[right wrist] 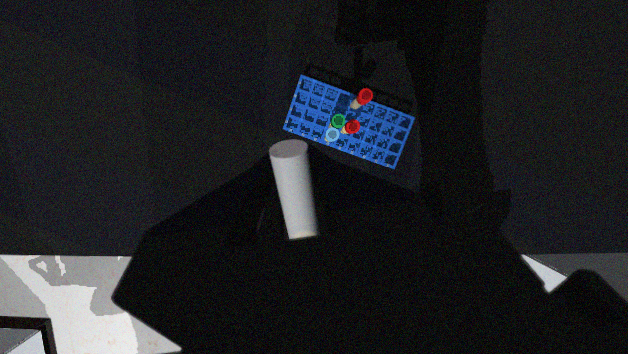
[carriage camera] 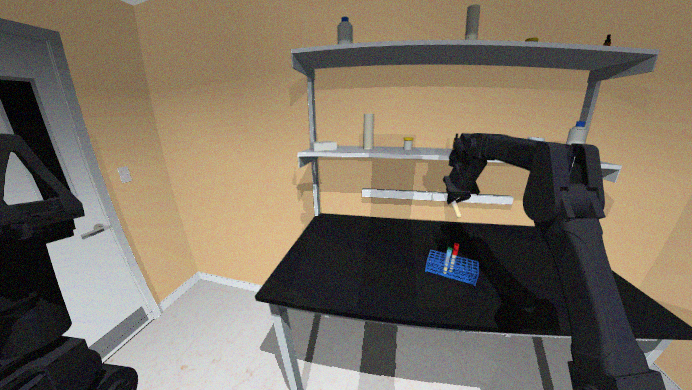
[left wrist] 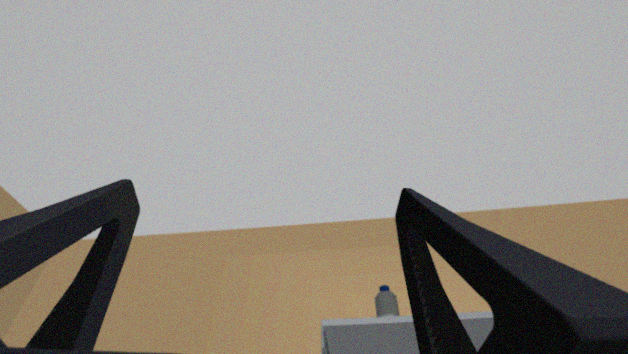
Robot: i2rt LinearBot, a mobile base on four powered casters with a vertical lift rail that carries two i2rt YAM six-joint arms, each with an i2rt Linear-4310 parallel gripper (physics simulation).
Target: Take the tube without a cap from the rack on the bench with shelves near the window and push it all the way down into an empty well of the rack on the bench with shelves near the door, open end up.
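Note:
My right gripper [carriage camera: 454, 200] is shut on the tube without a cap [carriage camera: 457, 210] [right wrist: 295, 195], a pale tube that hangs slightly tilted below the fingers, above and behind the rack in the carriage view. The blue rack [carriage camera: 467, 276] [right wrist: 400, 150] stands on the black bench [carriage camera: 350, 280] [right wrist: 150, 125]. It holds several capped tubes: two with red caps [right wrist: 365, 95] [right wrist: 352, 126], one with a green cap [right wrist: 338, 120] and one with a light blue cap [right wrist: 332, 134]. Many wells around them are empty. My left gripper [left wrist: 269, 198] is open and empty, pointing toward the upper wall and ceiling.
Above the bench are a lower shelf [carriage camera: 345, 152] and an upper shelf [carriage camera: 425, 55], with bottles, cylinders and jars. A white strip [carriage camera: 400, 194] runs along the wall behind. A door [carriage camera: 100, 280] is at the left. The right arm's shadow falls across the bench.

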